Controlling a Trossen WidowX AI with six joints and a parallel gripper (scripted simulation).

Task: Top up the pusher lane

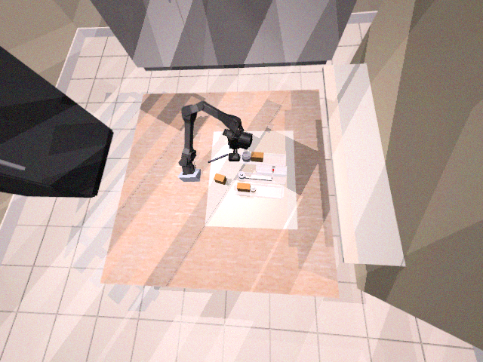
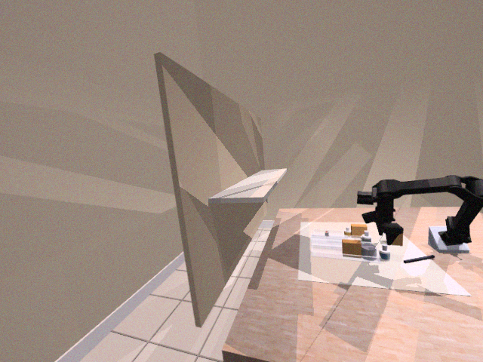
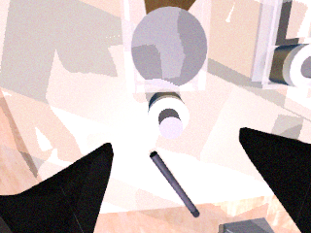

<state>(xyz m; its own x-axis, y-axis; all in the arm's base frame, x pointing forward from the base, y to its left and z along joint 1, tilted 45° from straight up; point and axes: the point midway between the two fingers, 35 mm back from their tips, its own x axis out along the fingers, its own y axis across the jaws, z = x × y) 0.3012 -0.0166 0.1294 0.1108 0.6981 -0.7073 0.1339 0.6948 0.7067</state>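
Right now my gripper tip is 13 cm past the black stick, 8 cm above it and 1 cm to the right of it. Also, from my gripper tip: red mark (21 cm ahead, 14 cm to the right, 2 cm below); clear pusher lane (17 cm ahead, 14 cm to the right, 7 cm below); wall shelf (52 cm ahead, 28 cm above, 19 cm to the right).
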